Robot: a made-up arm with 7 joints.
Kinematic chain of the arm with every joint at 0, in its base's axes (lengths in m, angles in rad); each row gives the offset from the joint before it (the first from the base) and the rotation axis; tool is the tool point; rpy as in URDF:
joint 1: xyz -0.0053 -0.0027 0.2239 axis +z
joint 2: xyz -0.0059 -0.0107 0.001 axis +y
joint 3: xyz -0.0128 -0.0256 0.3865 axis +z
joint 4: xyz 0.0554 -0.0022 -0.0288 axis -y
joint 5: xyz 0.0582 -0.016 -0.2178 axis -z
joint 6: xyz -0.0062 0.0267 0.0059 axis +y
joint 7: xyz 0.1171 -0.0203 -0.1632 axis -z
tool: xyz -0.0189 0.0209 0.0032 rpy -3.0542 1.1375 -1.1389
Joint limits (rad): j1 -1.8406..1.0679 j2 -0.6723..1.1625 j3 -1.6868..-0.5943 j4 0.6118..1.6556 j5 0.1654..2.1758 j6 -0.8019..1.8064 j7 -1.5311..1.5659
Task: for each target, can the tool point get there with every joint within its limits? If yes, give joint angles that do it. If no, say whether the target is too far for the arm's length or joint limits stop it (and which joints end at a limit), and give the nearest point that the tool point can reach.
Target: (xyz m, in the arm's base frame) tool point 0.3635 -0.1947 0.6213
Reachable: yes | joints 0.2320 -0.1296 -0.7714 1.3854 1.3266 1.1770 0.5671
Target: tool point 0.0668 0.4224 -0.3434
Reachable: no: joint limits stop it (at a limit: joint 1, joint 2, joint 3, joint 6, joint 7) | nearest point 0.2313 0.2577 -0.0271 | short by 0.393 m
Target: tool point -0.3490 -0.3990 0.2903
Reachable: yes | joints -1.3560 0.8891 -0.8229 0.9720 1.1008 -0.4501 -0.6446
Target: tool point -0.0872 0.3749 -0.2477
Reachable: no: joint limits stop it (at a limit: joint 1, joint 2, joint 3, joint 4, joint 6, joint 7) | nearest point 0.1520 0.1904 -0.0113 | short by 0.384 m
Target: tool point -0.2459 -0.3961 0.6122
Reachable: yes | joints -0.5632 0.2033 -1.5027 1.0869 0.4922 -0.4868 -0.8288
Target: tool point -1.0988 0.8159 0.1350
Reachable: no: too far | nearest point -0.5039 0.3705 0.4210 | short by 0.796 m
